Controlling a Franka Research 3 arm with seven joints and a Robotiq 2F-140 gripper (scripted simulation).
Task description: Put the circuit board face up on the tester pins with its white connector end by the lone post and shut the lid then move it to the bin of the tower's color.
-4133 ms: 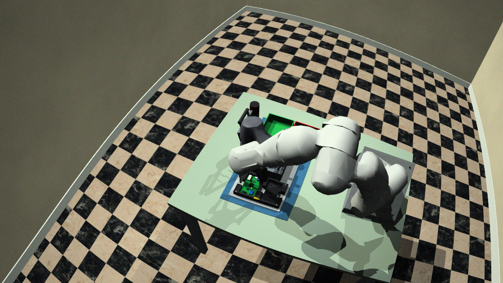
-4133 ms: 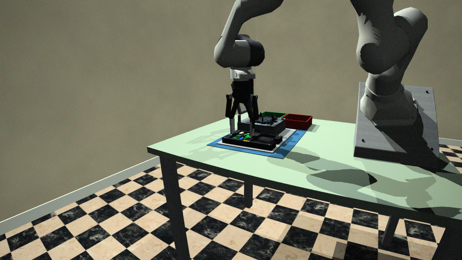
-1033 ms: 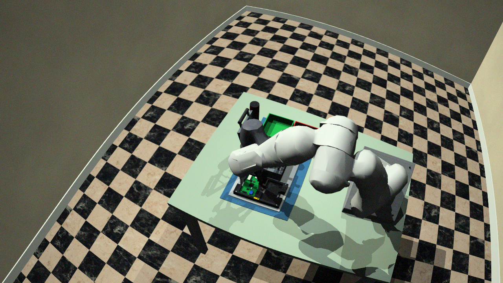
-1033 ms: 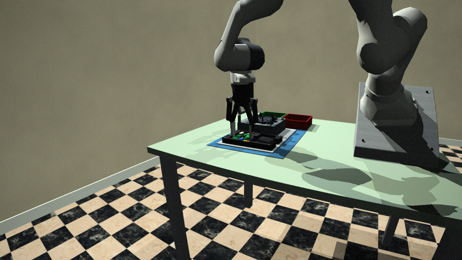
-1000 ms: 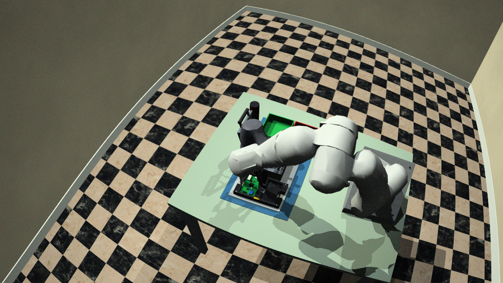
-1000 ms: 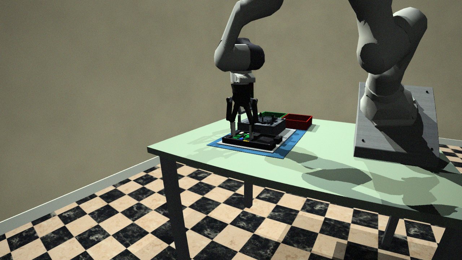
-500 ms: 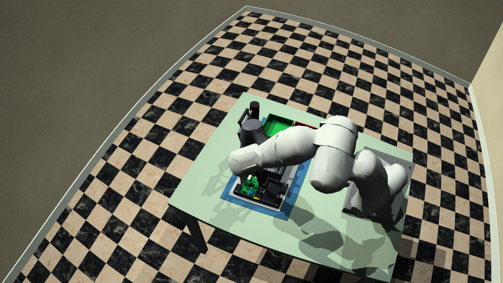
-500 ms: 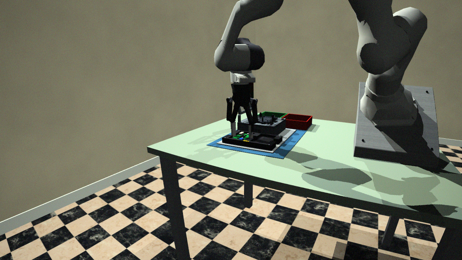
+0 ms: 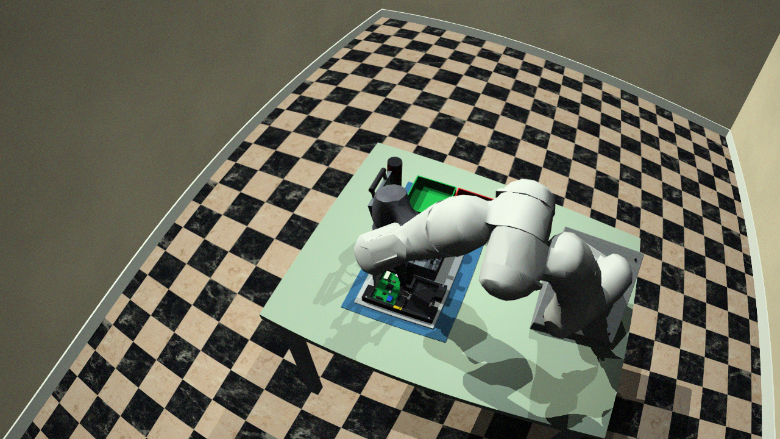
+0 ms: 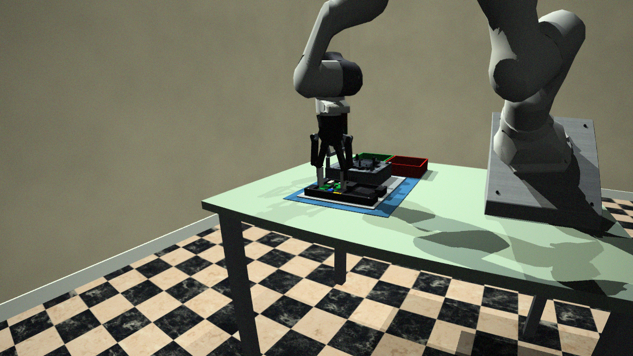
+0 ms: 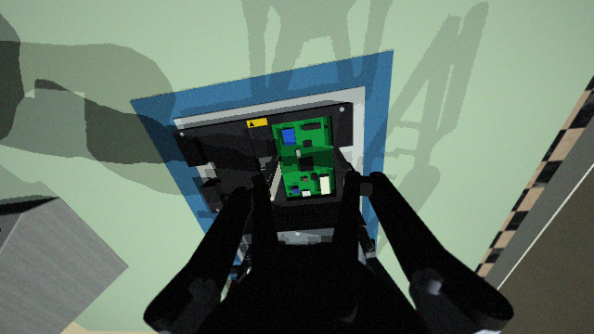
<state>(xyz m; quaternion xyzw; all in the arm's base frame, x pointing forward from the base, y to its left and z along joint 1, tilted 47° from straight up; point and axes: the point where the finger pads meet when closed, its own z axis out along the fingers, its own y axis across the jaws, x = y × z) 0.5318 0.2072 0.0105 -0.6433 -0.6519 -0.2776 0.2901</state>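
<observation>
My hand is 2 cm above the green circuit board. Round my hand: tester plate: 3 cm behind, 16 cm to the right, 3 cm above; then tester lid: 9 cm ahead, 17 cm to the right, 14 cm above; then green bin: 1 cm ahead, 37 cm to the right, 3 cm below.
</observation>
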